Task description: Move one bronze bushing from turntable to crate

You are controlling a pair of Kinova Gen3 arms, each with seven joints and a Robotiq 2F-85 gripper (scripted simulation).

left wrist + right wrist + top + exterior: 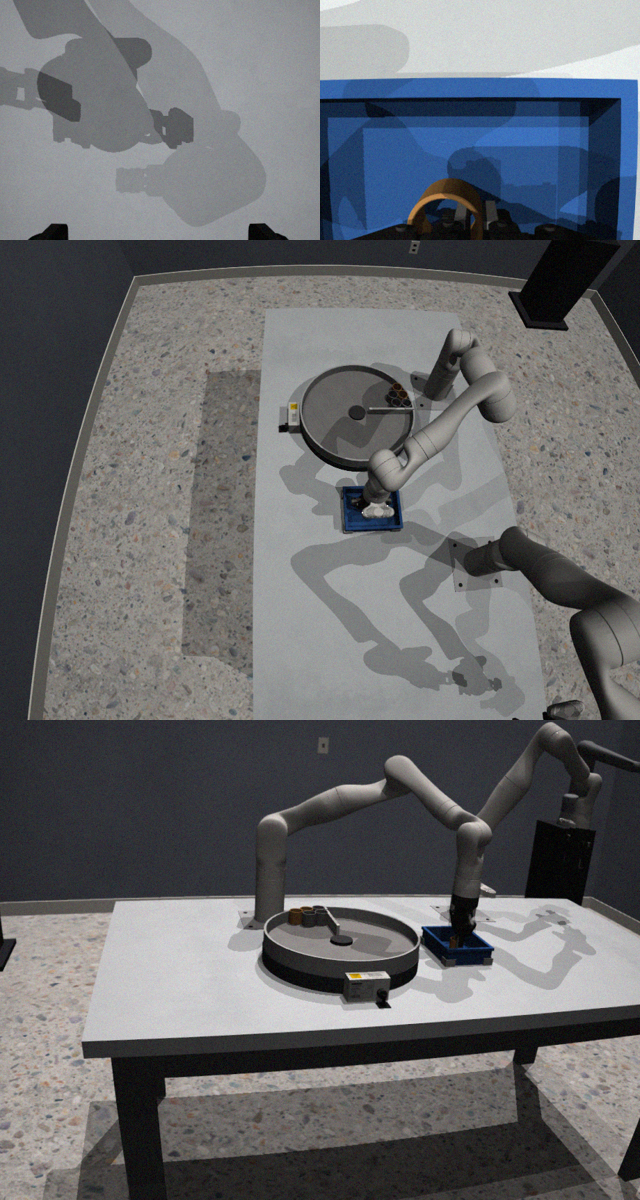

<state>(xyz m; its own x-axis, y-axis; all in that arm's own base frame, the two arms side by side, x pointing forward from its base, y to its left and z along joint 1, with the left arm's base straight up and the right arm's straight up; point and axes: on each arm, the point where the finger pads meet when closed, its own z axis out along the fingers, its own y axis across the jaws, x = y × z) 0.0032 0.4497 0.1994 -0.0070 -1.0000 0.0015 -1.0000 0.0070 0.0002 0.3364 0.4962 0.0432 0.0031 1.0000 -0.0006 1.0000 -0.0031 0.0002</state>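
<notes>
Now: right hand 2 cm past the blue crate and 2 cm above it.
</notes>
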